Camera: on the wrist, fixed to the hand. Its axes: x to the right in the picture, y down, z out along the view.
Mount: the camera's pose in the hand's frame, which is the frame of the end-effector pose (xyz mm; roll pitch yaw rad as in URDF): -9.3 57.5 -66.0 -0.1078 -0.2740 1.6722
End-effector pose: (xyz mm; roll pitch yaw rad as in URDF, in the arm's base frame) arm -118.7 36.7 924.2 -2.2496 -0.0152 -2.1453
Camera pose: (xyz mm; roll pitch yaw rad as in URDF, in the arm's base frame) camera -187.1 92.0 920.7 2.8738 1.1598 2.3565
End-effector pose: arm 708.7 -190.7 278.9 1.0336 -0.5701 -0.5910
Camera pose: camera 743.2 -110.1 287.0 -1.3112 -0.8582 2.1455
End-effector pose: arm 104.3 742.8 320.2 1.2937 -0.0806 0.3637
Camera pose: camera 64.7 812.5 356.6 -1.6412 -1.3926 -2.7877
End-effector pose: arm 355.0 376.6 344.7 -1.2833 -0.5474 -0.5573
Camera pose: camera 356.0 320.6 276.8 -0.8568 0.8780 0.4244
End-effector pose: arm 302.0 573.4 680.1 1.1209 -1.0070 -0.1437
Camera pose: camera 289.9 660.5 684.6 -1.5475 -0.4572 2.8041
